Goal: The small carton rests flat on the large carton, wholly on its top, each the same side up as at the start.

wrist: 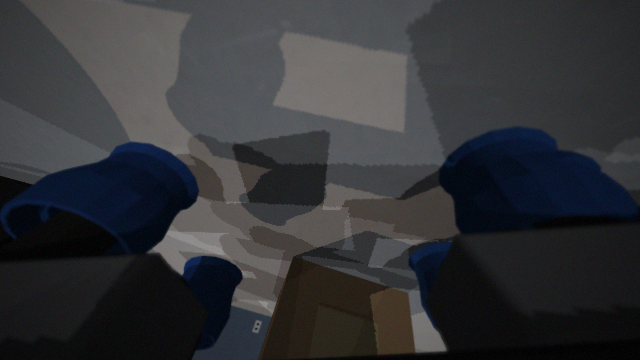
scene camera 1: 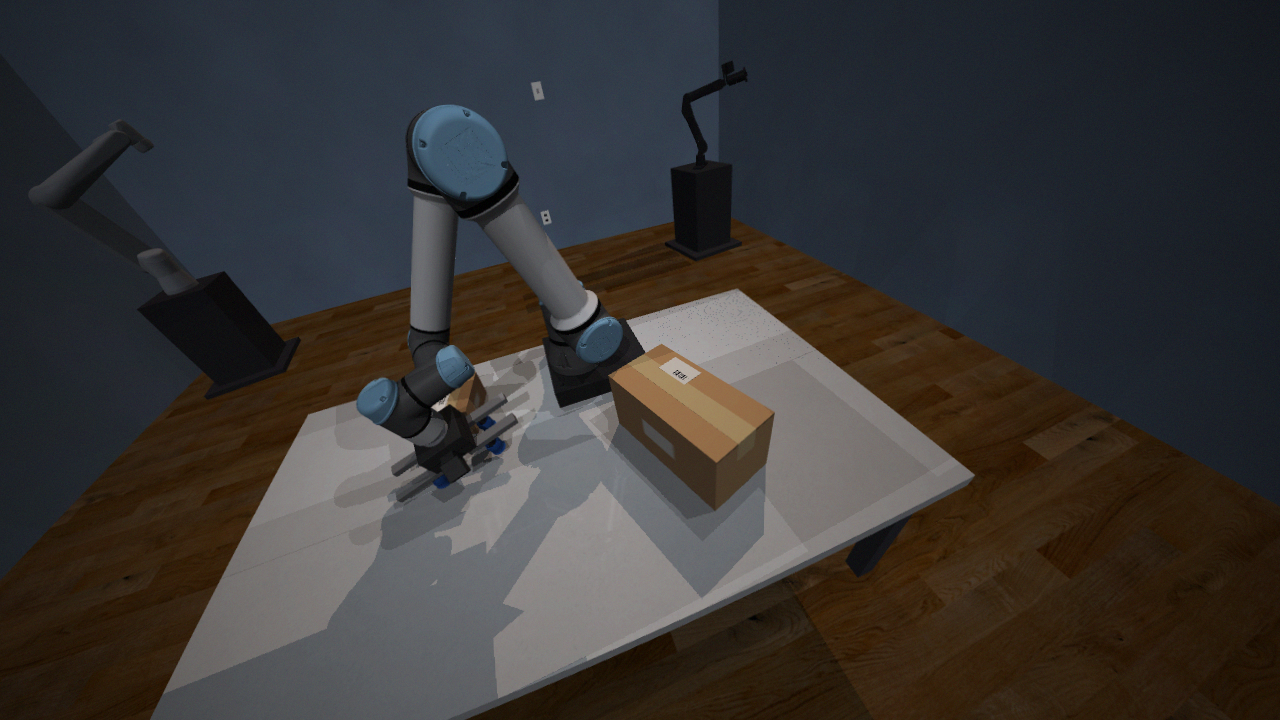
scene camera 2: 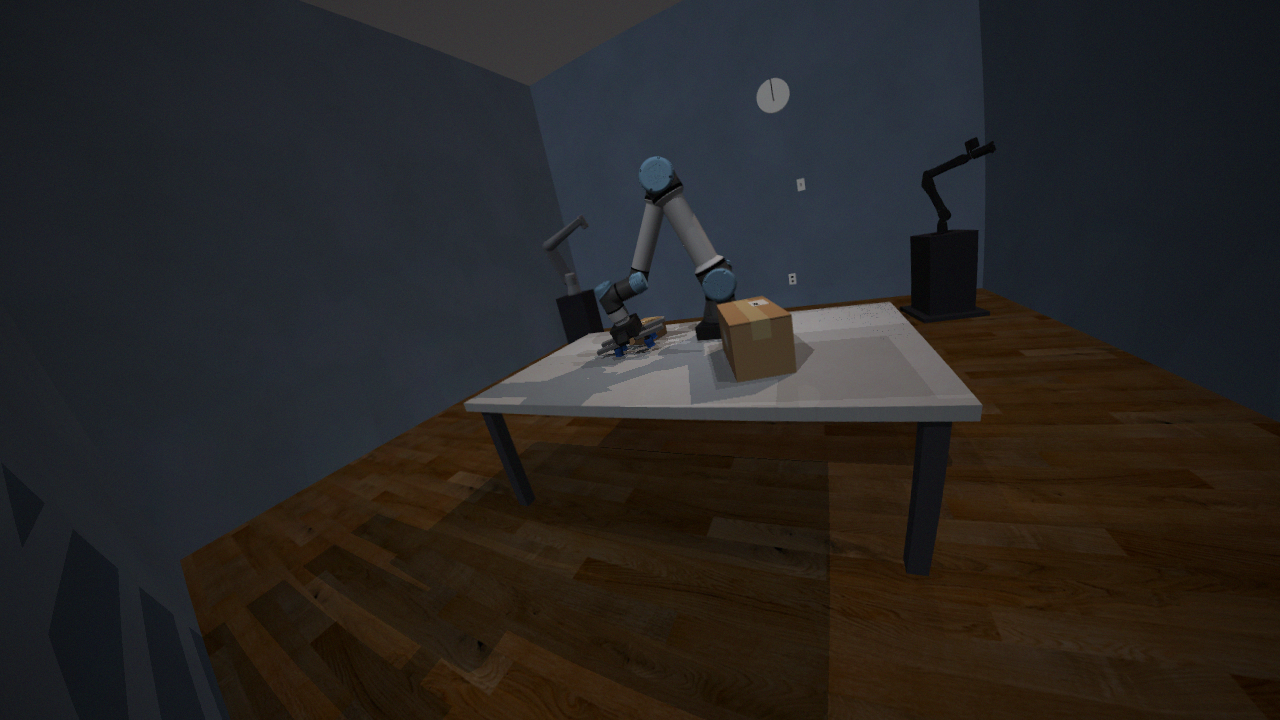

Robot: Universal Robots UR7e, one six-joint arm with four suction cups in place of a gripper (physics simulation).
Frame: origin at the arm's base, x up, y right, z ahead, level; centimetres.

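Where they show: hand, tool point: (wrist: 319, 228) (scene camera 1: 468, 453) (scene camera 2: 637, 347); arm's base, link origin: (scene camera 1: 576, 358).
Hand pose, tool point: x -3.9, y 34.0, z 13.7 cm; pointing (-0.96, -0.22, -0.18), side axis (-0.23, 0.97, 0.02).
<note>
Things, the pixels of their centre, and the offset from my tool point. Level surfaces: height alone.
- large carton, body centre: (scene camera 1: 685, 418) (scene camera 2: 751, 334) dx +6.5, dy -45.4, dz +24.6 cm
- small carton, body centre: (wrist: 319, 340) (scene camera 1: 457, 405) (scene camera 2: 646, 330) dx +2.7, dy -0.1, dz -16.3 cm
- white table, surface height: dx -1.3 cm
The large carton (scene camera 1: 680, 434) (scene camera 2: 760, 344) stands on the table with its taped, labelled top facing up. The small carton (scene camera 1: 468, 394) (scene camera 2: 661, 330) stands on the table behind my gripper and is partly hidden by it in both scene views. In the wrist view the small carton (wrist: 340, 300) shows at the bottom centre, between the blue cups, and is cut off by the frame's lower edge. My gripper (scene camera 1: 463, 454) (scene camera 2: 634, 347) is tilted and low over the table, in front of the small carton. It is open: its suction cups hold nothing.
The white table (scene camera 1: 313, 573) (scene camera 2: 850, 402) carries the black arm base (scene camera 1: 577, 380) (scene camera 2: 707, 330), which stands behind and left of the large carton. Two other arms on dark pedestals (scene camera 1: 702, 205) (scene camera 1: 214, 335) stand on the floor beyond the table.
</note>
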